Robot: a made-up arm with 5 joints.
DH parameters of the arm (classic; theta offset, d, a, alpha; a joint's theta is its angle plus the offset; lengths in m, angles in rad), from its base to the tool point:
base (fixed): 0 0 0 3.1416
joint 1: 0 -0.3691 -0.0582 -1.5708
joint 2: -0.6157 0 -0.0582 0
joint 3: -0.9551 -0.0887 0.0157 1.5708
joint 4: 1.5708 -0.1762 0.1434 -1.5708
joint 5: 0.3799 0 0.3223 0
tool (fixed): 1.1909 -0.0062 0 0
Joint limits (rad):
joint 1: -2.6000..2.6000
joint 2: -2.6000..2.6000
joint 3: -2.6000..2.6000
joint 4: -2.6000..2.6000
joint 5: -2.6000..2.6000
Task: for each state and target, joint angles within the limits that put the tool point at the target. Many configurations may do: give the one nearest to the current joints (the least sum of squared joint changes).
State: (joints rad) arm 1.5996 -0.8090 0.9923 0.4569 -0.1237
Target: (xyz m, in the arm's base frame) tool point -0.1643 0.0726 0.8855
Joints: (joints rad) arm 1.5976 -0.5635 1.3125 0.9505 0.0963
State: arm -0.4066 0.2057 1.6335 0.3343 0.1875
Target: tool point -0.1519 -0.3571 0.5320
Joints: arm 0.1355 0.1316 1.5242 0.0063 -0.5090
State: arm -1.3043 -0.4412 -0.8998 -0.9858 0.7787
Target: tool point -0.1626 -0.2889 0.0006
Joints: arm -1.1847 -0.8554 -1.0897 -0.9416 1.3632
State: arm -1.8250 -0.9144 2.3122 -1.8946 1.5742
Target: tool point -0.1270 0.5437 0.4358
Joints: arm -1.3828 -1.6090 2.1286 -2.0848 0.7904
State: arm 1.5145 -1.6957 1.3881 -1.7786 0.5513
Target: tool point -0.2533 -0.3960 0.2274
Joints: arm 2.0600 -1.2919 1.5838 -1.1756 0.5242
